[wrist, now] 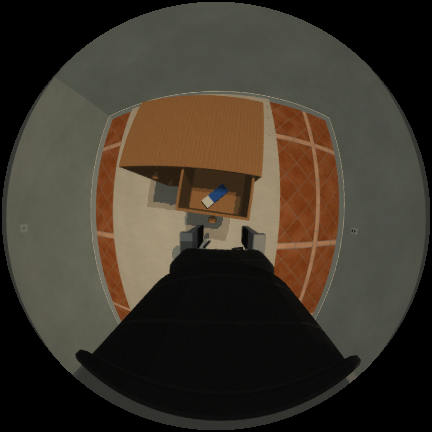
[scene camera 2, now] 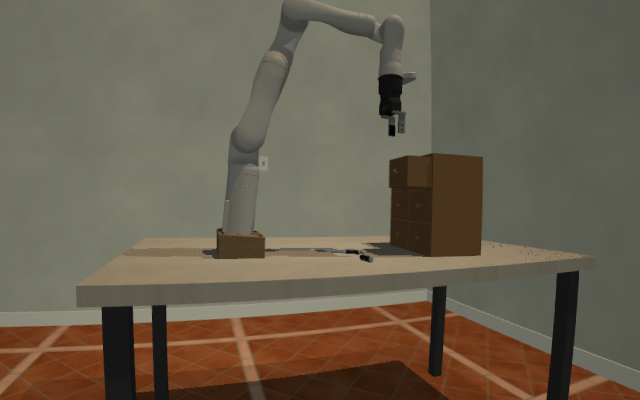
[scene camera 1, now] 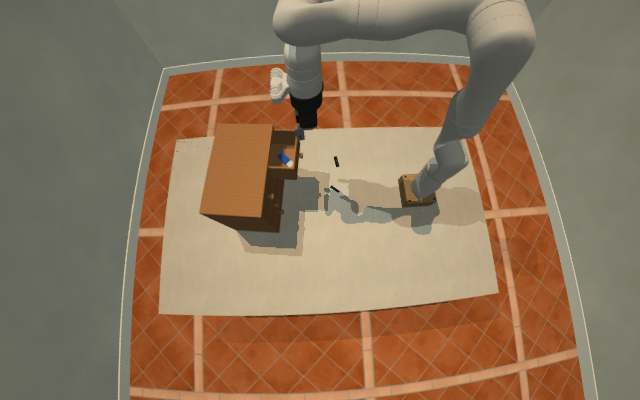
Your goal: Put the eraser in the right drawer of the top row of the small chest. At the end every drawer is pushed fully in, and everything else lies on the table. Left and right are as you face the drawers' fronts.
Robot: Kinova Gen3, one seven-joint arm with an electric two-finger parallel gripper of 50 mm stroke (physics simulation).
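Frame: origin at the arm's base, x up, y ahead, z left, level; metres.
Seen in the pictures: gripper, fingertip midpoint: [wrist: 222,233] [scene camera 2: 396,134] [scene camera 1: 300,130]; arm's base at its link origin: [scene camera 2: 237,232] [scene camera 1: 421,187].
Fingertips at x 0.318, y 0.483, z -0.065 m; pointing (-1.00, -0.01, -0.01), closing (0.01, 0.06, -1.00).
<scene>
Pixels of each thing's top centre, then the offset from my fingertips to it. "spot": a spot on its surface instead.
- white eraser at its top centre: [wrist: 214,195] [scene camera 1: 286,159] dx -0.151, dy +0.061, dz +0.021 m
- pulled-out right drawer at its top centre: [wrist: 217,169] [scene camera 1: 269,147] [scene camera 2: 421,159] dx -0.072, dy +0.102, dz +0.015 m
- small chest at its top centre: [wrist: 187,123] [scene camera 1: 236,166] [scene camera 2: 433,160] dx -0.061, dy +0.199, dz +0.084 m
- drawer's round knob at a spot on its surface: [wrist: 212,219] [scene camera 2: 394,169] [scene camera 1: 300,153] spot: dx -0.111, dy +0.007, dz +0.020 m
The blue and white eraser [scene camera 1: 285,159] [wrist: 215,196] lies slantwise on the floor of the pulled-out right drawer [scene camera 1: 284,175] [scene camera 2: 420,171] [wrist: 215,214] in the top row of the small chest [scene camera 1: 240,170] [scene camera 2: 457,205] [wrist: 200,132]. The drawer's round knob [scene camera 1: 301,155] [scene camera 2: 395,171] [wrist: 212,219] faces the robot's base. My gripper [scene camera 1: 300,133] [scene camera 2: 396,131] [wrist: 222,233] is open and empty, pointing down, high above the area of the drawer's front. The lower drawers that show look flush; the top left drawer is hidden in the side view.
Two small dark objects lie on the table [scene camera 1: 400,270] [scene camera 2: 250,282] in front of the chest: one [scene camera 1: 336,161] [scene camera 2: 366,258] nearer the open drawer's side, the other [scene camera 1: 335,189] [scene camera 2: 352,251] farther left. The arm's wooden base block [scene camera 1: 404,193] [scene camera 2: 241,247] stands opposite the drawer fronts.
</scene>
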